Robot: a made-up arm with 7 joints. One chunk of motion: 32 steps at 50 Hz.
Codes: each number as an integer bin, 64 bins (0 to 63) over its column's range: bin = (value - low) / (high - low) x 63, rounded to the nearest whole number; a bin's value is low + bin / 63 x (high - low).
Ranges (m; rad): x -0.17..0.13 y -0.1..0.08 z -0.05..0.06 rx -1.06..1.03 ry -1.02..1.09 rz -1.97..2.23
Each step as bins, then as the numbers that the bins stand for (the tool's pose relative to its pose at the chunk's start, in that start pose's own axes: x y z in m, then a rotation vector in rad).
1 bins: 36 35 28 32 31 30
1 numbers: 0.0014 0.0000 -0.0011 0.0016 0.0183 0.0300
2 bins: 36 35 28 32 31 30
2 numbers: 0.0014 0.0000 -0.0011 0.0016 0.0183 0.0300
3 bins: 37 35 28 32 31 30
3 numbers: 0.0062 0.0000 -0.0011 0.0016 0.0183 0.0300
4 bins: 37 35 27 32 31 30
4 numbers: 0.0062 0.0000 -0.0029 0.0016 0.0183 0.0300
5 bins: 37 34 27 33 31 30
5 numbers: 0.0062 -0.0029 -0.0029 0.0348 0.0183 0.0300
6 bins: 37 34 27 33 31 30
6 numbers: 0.0062 -0.0029 -0.0029 0.0348 0.0183 0.0300
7 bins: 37 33 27 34 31 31
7 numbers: 0.0062 -0.0057 -0.0029 0.0679 0.0183 0.0967
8 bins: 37 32 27 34 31 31
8 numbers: 0.0062 -0.0086 -0.0029 0.0679 0.0183 0.0967
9 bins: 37 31 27 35 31 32
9 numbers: 0.0062 -0.0114 -0.0029 0.1011 0.0183 0.1633
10 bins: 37 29 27 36 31 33
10 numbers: 0.0062 -0.0171 -0.0029 0.1343 0.0183 0.2300
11 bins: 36 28 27 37 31 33
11 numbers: 0.0014 -0.0200 -0.0029 0.1675 0.0183 0.2300
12 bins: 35 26 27 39 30 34
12 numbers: -0.0033 -0.0257 -0.0029 0.2338 -0.0152 0.2967
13 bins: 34 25 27 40 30 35
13 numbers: -0.0081 -0.0286 -0.0029 0.2670 -0.0152 0.3633
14 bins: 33 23 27 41 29 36
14 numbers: -0.0129 -0.0343 -0.0029 0.3002 -0.0487 0.4300
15 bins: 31 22 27 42 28 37
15 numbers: -0.0224 -0.0371 -0.0029 0.3333 -0.0822 0.4967
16 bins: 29 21 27 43 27 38
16 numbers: -0.0319 -0.0400 -0.0029 0.3665 -0.1157 0.5633
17 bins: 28 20 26 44 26 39
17 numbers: -0.0367 -0.0429 -0.0046 0.3997 -0.1492 0.6300
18 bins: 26 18 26 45 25 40
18 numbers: -0.0462 -0.0486 -0.0046 0.4329 -0.1827 0.6967
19 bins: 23 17 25 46 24 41
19 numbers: -0.0605 -0.0514 -0.0063 0.4660 -0.2162 0.7633
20 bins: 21 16 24 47 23 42
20 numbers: -0.0700 -0.0543 -0.0081 0.4992 -0.2497 0.8300
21 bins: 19 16 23 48 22 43
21 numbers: -0.0795 -0.0543 -0.0098 0.5324 -0.2832 0.8967
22 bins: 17 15 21 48 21 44
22 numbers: -0.0890 -0.0571 -0.0133 0.5324 -0.3167 0.9633
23 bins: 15 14 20 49 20 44
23 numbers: -0.0986 -0.0600 -0.0151 0.5656 -0.3502 0.9633
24 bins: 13 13 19 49 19 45
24 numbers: -0.1081 -0.0629 -0.0168 0.5656 -0.3837 1.0300
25 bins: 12 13 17 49 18 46
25 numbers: -0.1129 -0.0629 -0.0203 0.5656 -0.4171 1.0967
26 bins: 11 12 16 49 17 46
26 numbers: -0.1176 -0.0657 -0.0221 0.5656 -0.4506 1.0967
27 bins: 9 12 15 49 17 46
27 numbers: -0.1271 -0.0657 -0.0238 0.5656 -0.4506 1.0967
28 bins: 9 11 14 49 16 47
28 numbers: -0.1271 -0.0686 -0.0256 0.5656 -0.4841 1.1633
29 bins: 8 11 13 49 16 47
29 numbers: -0.1319 -0.0686 -0.0273 0.5656 -0.4841 1.1633
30 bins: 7 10 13 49 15 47
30 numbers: -0.1367 -0.0714 -0.0273 0.5656 -0.5176 1.1633
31 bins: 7 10 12 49 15 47
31 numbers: -0.1367 -0.0714 -0.0290 0.5656 -0.5176 1.1633
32 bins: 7 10 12 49 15 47
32 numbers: -0.1367 -0.0714 -0.0290 0.5656 -0.5176 1.1633
